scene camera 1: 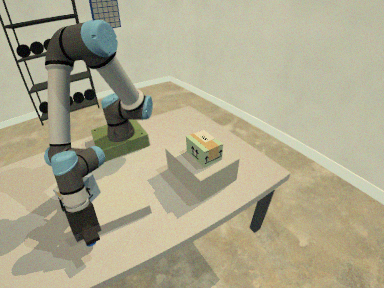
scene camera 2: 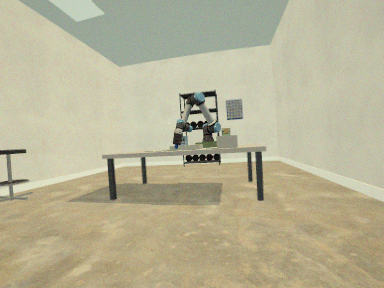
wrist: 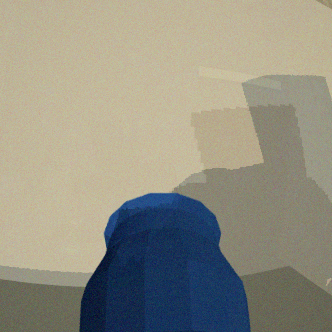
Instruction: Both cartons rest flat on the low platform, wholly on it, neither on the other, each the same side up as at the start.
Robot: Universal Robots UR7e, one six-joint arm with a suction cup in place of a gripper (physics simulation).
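Places are measured from the arm's base along level axes (x ahead, y down, z left), in metres.
Pixels of known places: end effector, tool point: (scene camera 2: 176,148) (wrist: 162,243); arm's base, origin of the base link: (scene camera 1: 121,134) (scene camera 2: 208,141).
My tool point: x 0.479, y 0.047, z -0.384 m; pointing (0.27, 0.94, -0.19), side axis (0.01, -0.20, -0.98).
Observation:
Ahead of a thing's pixels: the offset from my tool point to its top centre.
My suction gripper (scene camera 1: 91,243) (scene camera 2: 176,146) (wrist: 162,215) points down at the front left, near the front of the low platform, with its suction on and no carton on its blue cup. The blue carton @[dx -0.185, dy -0.124, dz +0.047 m] (scene camera 1: 90,186) (scene camera 2: 184,141) stands behind the gripper and is largely hidden by the arm in scene camera 1; it appears to rest on the low platform @[dx -0.134, dy -0.023, dz +0.111 m] (scene camera 1: 131,217) (scene camera 2: 197,147). The green carton @[dx +0.016, dy -0.170, dz +0.524 m] (scene camera 1: 204,149) (scene camera 2: 226,131) with an orange band lies flat on the tall grey block @[dx -0.002, dy -0.095, dz +0.525 m] (scene camera 1: 220,181) (scene camera 2: 227,142), its printed arrows pointing up. No carton shows in the wrist view.
The tall block stands on the table (scene camera 1: 260,172) (scene camera 2: 150,154), to the right of the low platform. The arm's green base (scene camera 1: 127,145) is behind them. A black shelf rack (scene camera 1: 42,21) stands behind the table. Shadows of the arm fall on the table at the left.

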